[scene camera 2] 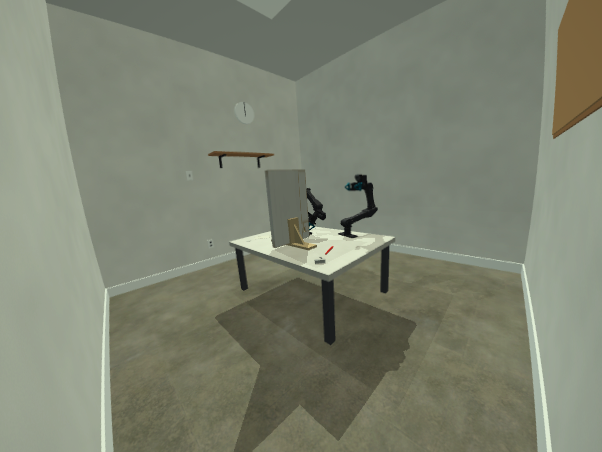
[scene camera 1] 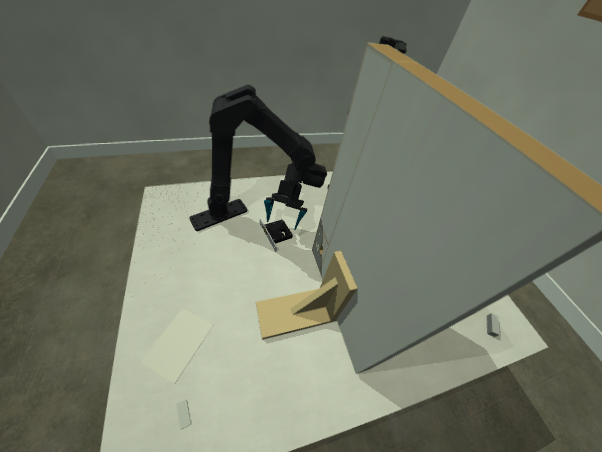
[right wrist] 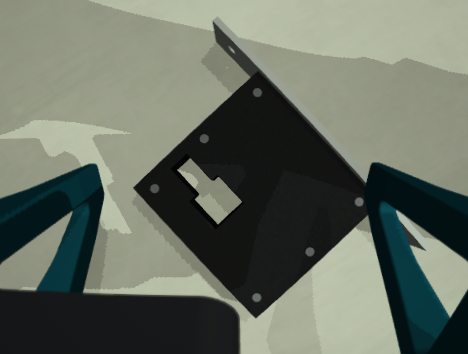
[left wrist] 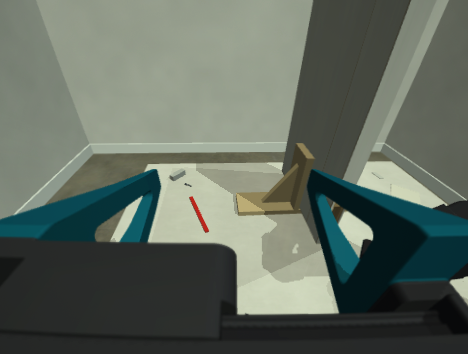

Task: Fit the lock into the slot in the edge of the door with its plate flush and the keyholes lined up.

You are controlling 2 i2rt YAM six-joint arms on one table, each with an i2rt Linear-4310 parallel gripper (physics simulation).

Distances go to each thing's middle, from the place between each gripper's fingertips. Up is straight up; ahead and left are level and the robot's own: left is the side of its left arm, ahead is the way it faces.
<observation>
I see my right gripper 40 mm above the black lock point(right wrist: 302, 193) and 10 mm to the left of it. From my right hand the other things lie so: wooden bracket point(scene camera 1: 282, 315) 290 mm ahead, 90 mm to the left, 50 mm above; then grey door point(scene camera 1: 441, 207) 290 mm ahead, 260 mm above, 90 mm to the left.
I see my left gripper 41 cm short of the grey door, 32 cm to the left of it and 12 cm above it. From my left hand the other things lie so: black lock: 42 cm to the right, 42 cm below, 12 cm ahead; then wooden bracket: 41 cm ahead, 33 cm below, 32 cm to the right.
</observation>
